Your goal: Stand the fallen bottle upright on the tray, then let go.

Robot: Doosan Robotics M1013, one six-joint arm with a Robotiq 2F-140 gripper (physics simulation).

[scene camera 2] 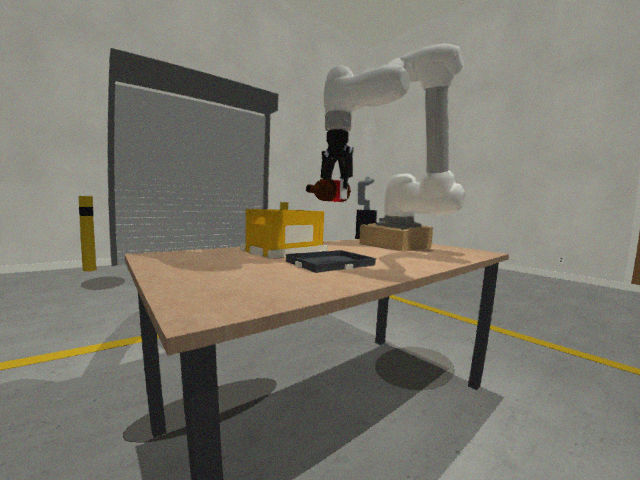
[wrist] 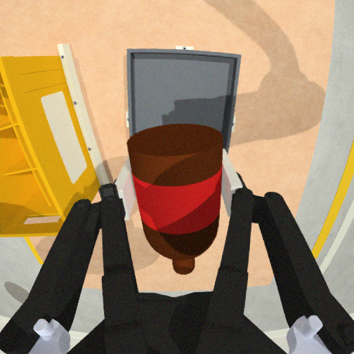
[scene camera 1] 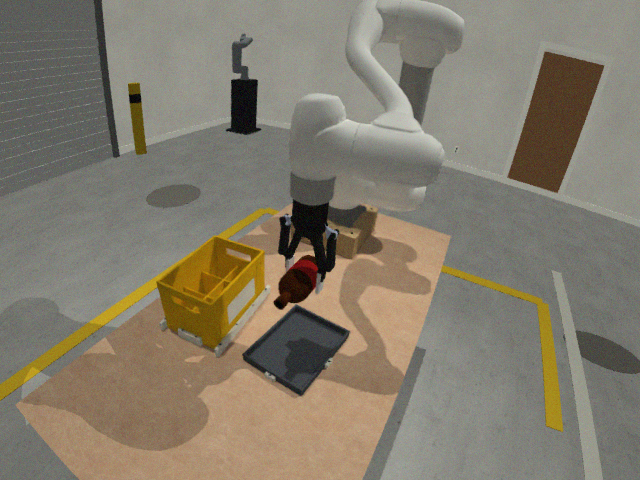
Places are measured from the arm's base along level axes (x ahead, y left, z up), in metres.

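Pixels of known places: gripper, fingertip midpoint: (scene camera 2: 334,199); arm's base, origin of the base link: (scene camera 2: 398,225) (scene camera 1: 339,211).
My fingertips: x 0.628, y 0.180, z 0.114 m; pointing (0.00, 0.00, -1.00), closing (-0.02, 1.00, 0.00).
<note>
For each thing: its top centre in the pictures, then the offset to it from my fingertips. Level surfaces: height alone.
- brown bottle with a red label, middle of its top: (scene camera 1: 297,272) (scene camera 2: 326,178) 0.065 m up, 0.041 m ahead, 0.002 m left
- dark grey tray, middle of its top: (scene camera 1: 298,342) (scene camera 2: 330,256) 0.198 m down, 0.012 m ahead, 0.005 m left
- yellow crate with dividers, middle of its top: (scene camera 1: 212,265) (scene camera 2: 285,210) 0.049 m down, 0.022 m ahead, 0.281 m right
- table, its level: 0.224 m down
The brown bottle with a red label (scene camera 1: 297,285) (scene camera 2: 326,190) (wrist: 177,210) is in the air, lying roughly level on its side. Its neck points left in scene camera 2 and to the lower left in scene camera 1. My gripper (scene camera 1: 304,273) (scene camera 2: 336,184) (wrist: 177,163) points down and is shut on the bottle, with one pad on each side of its body. The dark grey tray (scene camera 1: 273,338) (scene camera 2: 333,267) (wrist: 165,75) lies flat on the table, apart from the bottle and below its height. In the wrist view the bottle's base hides the tray's near end.
A yellow crate with dividers (scene camera 1: 206,322) (scene camera 2: 264,235) (wrist: 30,75) stands beside the tray, inside pale rails. The arm's base stands on a wooden block (scene camera 1: 367,232) (scene camera 2: 382,236) at the far end of the table (scene camera 1: 310,439) (scene camera 2: 232,294).
</note>
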